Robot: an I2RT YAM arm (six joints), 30 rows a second.
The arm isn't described. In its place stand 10 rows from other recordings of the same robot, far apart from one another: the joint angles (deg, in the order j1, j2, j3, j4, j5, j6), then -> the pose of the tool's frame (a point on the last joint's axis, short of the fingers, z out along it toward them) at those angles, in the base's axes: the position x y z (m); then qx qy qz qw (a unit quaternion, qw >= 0).
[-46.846 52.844 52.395 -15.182 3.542 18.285] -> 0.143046 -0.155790 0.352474 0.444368 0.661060 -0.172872 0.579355
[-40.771 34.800 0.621 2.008 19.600 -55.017] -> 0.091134 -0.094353 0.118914 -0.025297 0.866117 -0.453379 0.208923
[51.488 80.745 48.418 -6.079 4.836 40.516] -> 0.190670 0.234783 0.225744 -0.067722 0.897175 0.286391 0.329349
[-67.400 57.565 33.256 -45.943 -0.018 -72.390] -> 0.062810 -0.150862 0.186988 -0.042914 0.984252 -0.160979 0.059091
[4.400 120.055 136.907 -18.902 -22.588 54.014] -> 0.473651 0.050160 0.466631 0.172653 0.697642 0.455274 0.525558
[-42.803 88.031 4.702 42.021 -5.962 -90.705] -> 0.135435 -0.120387 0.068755 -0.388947 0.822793 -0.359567 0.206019
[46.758 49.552 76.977 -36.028 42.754 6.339] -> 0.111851 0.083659 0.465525 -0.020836 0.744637 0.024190 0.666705
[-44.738 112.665 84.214 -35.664 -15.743 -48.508] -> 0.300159 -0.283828 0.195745 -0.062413 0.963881 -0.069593 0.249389
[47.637 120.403 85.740 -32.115 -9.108 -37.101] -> 0.287119 0.323207 0.150898 -0.669835 0.710647 0.095866 0.192642
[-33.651 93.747 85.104 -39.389 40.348 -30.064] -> 0.283668 -0.216521 0.324245 0.150870 0.872104 -0.450912 0.115548
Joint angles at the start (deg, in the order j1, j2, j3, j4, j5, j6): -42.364, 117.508, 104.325, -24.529, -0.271, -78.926
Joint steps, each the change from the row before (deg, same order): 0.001, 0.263, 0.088, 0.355, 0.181, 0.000; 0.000, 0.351, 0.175, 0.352, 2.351, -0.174; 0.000, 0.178, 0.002, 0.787, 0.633, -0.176; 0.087, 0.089, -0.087, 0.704, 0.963, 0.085; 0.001, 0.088, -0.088, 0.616, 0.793, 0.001; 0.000, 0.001, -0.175, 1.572, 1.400, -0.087; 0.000, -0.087, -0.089, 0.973, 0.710, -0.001; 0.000, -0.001, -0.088, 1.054, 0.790, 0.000; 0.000, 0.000, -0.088, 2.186, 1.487, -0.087; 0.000, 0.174, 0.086, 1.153, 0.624, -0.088; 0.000, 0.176, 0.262, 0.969, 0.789, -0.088; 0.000, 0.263, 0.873, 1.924, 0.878, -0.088
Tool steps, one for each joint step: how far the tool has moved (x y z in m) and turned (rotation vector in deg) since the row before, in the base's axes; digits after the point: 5 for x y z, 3 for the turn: 0.00088, -0.00095, -0.00106, -0.203, -0.059, -0.142; 0.00021, -0.00217, -0.00125, -1.275, 0.929, -1.761; 0.00078, -0.00124, -0.00022, -0.792, -0.094, -0.399; 0.00079, -0.00053, -0.00014, -0.732, -0.055, -0.738; 0.00028, -0.00091, -0.00027, -0.640, -0.013, -0.641; 0.00050, -0.00163, 0.00145, -1.581, -0.438, -1.096; 0.00018, -0.00076, 0.00175, -0.947, -0.451, -0.589; 0.00037, -0.00100, 0.00120, -0.968, -0.427, -0.663; 0.00084, -0.00200, 0.00310, -2.030, -0.972, -1.225; 0.00097, -0.00140, 0.00102, -0.992, -0.518, -0.498; 0.00086, -0.00144, 0.00179, -1.036, -0.463, -0.650; 0.00199, -0.00253, 0.00644, -2.045, -1.543, -0.743
